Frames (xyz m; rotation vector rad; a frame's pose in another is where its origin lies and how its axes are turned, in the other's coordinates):
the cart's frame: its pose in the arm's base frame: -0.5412 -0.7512 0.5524 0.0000 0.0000 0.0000
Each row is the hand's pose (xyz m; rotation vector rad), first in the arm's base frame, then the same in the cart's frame.
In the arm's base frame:
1: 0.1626 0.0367 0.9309 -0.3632 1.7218 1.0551
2: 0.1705 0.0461 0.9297 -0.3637 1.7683 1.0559
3: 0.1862 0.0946 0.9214 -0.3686 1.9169 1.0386
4: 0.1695 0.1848 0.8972 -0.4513 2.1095 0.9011
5: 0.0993 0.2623 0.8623 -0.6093 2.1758 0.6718
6: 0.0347 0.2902 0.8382 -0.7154 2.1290 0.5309
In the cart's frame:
1: 0.7038 0.7879 0.3785 -0.3632 1.7218 1.0551
2: 0.7117 0.7973 0.3773 -0.3637 1.7683 1.0559
3: 0.7274 0.8458 0.3690 -0.3686 1.9169 1.0386
4: 0.7107 0.9360 0.3448 -0.4513 2.1095 0.9011
5: 0.6405 1.0135 0.3099 -0.6093 2.1758 0.6718
6: 0.5759 1.0414 0.2858 -0.7154 2.1290 0.5309

